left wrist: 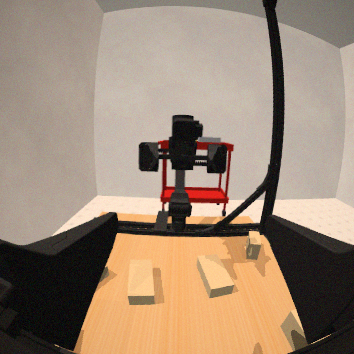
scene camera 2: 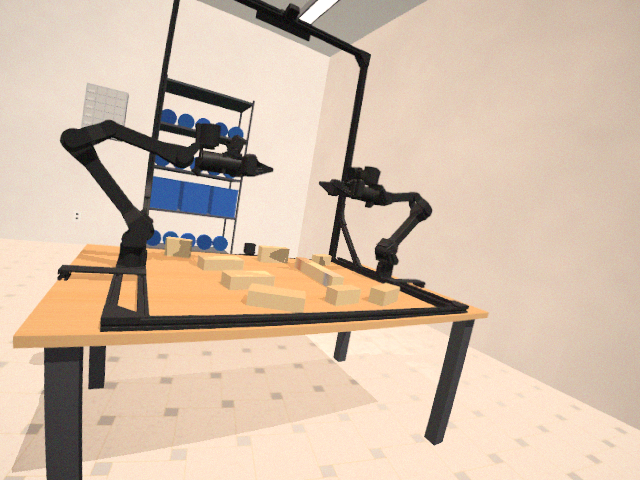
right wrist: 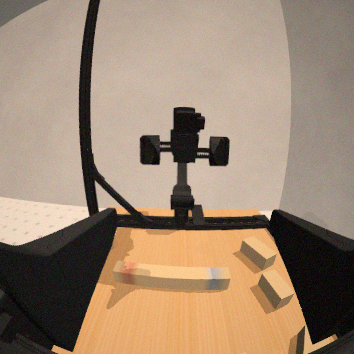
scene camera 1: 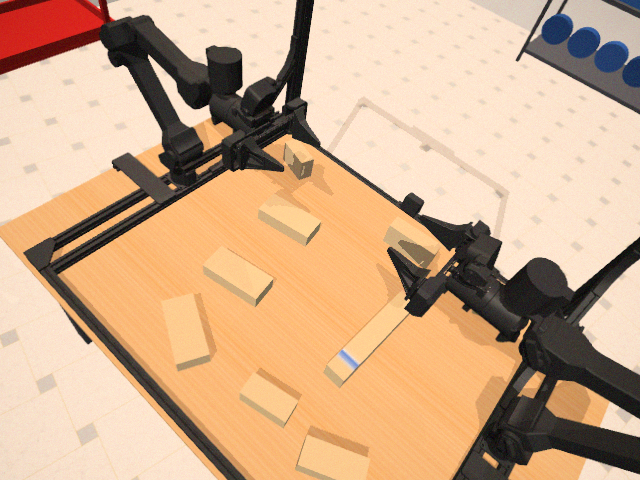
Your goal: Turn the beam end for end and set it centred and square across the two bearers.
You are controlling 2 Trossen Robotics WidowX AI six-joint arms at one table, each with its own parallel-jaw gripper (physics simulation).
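Seen in the pictures: left gripper, fingertip midpoint: (left wrist: 194, 222) (scene camera 2: 325, 182) (right wrist: 185, 153) (scene camera 1: 404, 231); right gripper, fingertip midpoint: (left wrist: 183, 161) (scene camera 2: 267, 170) (right wrist: 196, 217) (scene camera 1: 302, 157); left arm's base, origin of the base link: (scene camera 2: 383, 276) (right wrist: 180, 220) (scene camera 1: 500, 444); right arm's base, origin of the base link: (left wrist: 178, 227) (scene camera 2: 131, 265) (scene camera 1: 183, 177).
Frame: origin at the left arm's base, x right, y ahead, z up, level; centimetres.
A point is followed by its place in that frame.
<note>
The beam (scene camera 1: 369, 338) @(x -2.0, y 31.1, z 2.5 cm) (scene camera 2: 316, 270) @(x -1.0, y 33.4, z 1.6 cm) (right wrist: 170, 277) @(x 2.5, y 33.1, z 2.3 cm) is a long pale wooden bar lying flat on the table, with a blue band near one end and a red band near the other. In scene camera 1 the left gripper hides its red end. Two similar pale blocks, one (scene camera 1: 289, 219) @(x 8.8, y 63.5, z 1.9 cm) (scene camera 2: 220, 262) @(x 6.7, y 65.5, z 0.9 cm) (left wrist: 215, 275) @(x 10.0, y 61.8, z 1.9 cm) and another (scene camera 1: 237, 276) @(x -10.8, y 60.3, z 1.9 cm) (scene camera 2: 248, 279) @(x -13.2, y 62.2, z 1.0 cm) (left wrist: 141, 280) @(x -9.2, y 59.2, z 1.9 cm), lie roughly parallel; I cannot tell which blocks are the bearers. My left gripper (scene camera 1: 405, 232) @(x 0.0, y 35.0, z 32.4 cm) (scene camera 2: 323, 187) @(x 0.0, y 35.0, z 32.4 cm) (left wrist: 194, 222) @(x 0.0, y 35.0, z 32.4 cm) is open and empty above the table. My right gripper (scene camera 1: 300, 157) @(x 0.0, y 56.5, z 32.4 cm) (scene camera 2: 271, 169) @(x 0.0, y 56.5, z 32.4 cm) (right wrist: 196, 217) @(x 0.0, y 56.5, z 32.4 cm) is open, empty and raised.
Other pale blocks lie about: one (scene camera 1: 187, 330) @(x -26.0, y 57.9, z 1.9 cm) (scene camera 2: 276, 298) @(x -28.7, y 60.3, z 0.9 cm) at scene camera 1's left, two (scene camera 1: 268, 397) @(x -24.5, y 37.5, z 2.5 cm) (scene camera 1: 333, 457) @(x -24.2, y 22.4, z 2.8 cm) near its bottom, one (scene camera 1: 298, 160) @(x 23.5, y 74.4, z 3.9 cm) (scene camera 2: 178, 246) @(x 24.3, y 76.9, z 1.9 cm) standing, one (scene camera 1: 410, 241) @(x 24.3, y 38.9, z 3.5 cm) (scene camera 2: 272, 254) @(x 24.2, y 40.2, z 1.6 cm) near the left gripper. A black frame (scene camera 2: 289, 317) @(x -38.0, y 61.0, z -0.1 cm) edges the table.
</note>
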